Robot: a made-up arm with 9 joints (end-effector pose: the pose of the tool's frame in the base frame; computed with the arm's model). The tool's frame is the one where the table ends. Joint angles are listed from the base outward.
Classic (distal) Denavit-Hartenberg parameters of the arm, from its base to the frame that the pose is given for. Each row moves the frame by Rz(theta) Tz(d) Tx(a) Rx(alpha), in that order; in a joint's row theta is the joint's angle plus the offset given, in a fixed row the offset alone. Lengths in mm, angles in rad.
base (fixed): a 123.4; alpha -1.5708; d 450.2; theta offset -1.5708
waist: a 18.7; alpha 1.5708; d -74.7; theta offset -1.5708
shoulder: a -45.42; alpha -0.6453; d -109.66; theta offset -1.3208
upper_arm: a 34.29; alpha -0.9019; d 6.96; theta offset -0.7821
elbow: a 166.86; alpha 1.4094; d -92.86; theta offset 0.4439
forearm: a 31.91; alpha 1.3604; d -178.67; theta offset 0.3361
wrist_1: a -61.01; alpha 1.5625; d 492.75; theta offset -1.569
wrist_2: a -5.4; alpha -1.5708; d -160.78; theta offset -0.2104
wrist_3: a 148; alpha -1.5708; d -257.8; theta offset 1.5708
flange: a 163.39; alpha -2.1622; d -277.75; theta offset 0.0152
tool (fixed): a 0; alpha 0; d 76.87; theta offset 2.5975
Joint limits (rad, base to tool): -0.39..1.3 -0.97..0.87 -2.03..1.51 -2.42..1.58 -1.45..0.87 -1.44..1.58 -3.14..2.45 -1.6..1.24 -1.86..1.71
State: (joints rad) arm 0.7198 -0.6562 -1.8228 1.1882 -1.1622 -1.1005 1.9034 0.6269 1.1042
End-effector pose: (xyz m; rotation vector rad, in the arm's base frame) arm -0.2905 -1.1472 0.5408 0.3773 0.6138 -0.5569
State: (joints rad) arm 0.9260 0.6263 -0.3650 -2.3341 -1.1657 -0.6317 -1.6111 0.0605 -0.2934
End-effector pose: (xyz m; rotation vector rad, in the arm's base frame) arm 0.2600 0.4939 -0.1196 -1.8090 0.6955 -1.4835
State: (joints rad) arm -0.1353 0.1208 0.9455 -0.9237 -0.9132 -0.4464 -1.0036 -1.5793 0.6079
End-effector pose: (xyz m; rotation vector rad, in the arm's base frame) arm -0.1810 0.0451 0.3753 -1.4031 1.0413 0.1128
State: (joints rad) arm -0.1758 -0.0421 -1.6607 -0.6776 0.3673 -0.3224 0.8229 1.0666 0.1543
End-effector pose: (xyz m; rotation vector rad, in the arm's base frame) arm 0.3371 -0.0487 -0.2794 2.5090 -0.7600 -0.5744
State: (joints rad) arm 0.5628 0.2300 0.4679 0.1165 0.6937 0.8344 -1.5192 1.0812 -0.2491
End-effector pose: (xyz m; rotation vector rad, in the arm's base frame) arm -0.9510 -0.0077 0.6535 -0.9543 -0.1715 -0.0926
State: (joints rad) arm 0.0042 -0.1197 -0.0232 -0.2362 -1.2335 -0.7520 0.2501 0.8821 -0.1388
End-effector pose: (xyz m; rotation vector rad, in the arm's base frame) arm -0.0850 -0.6204 -0.3384 1.0738 -1.3040 -0.1719
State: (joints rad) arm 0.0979 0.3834 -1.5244 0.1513 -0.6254 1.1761 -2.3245 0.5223 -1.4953
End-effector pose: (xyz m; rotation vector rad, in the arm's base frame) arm 0.5499 -0.1562 0.1481 -1.9908 -0.5063 -1.0758
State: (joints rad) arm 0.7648 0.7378 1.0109 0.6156 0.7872 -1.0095 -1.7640 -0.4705 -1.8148
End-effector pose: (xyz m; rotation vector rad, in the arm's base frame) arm 0.0620 -0.6365 0.0856 -1.8504 0.2018 -1.3042
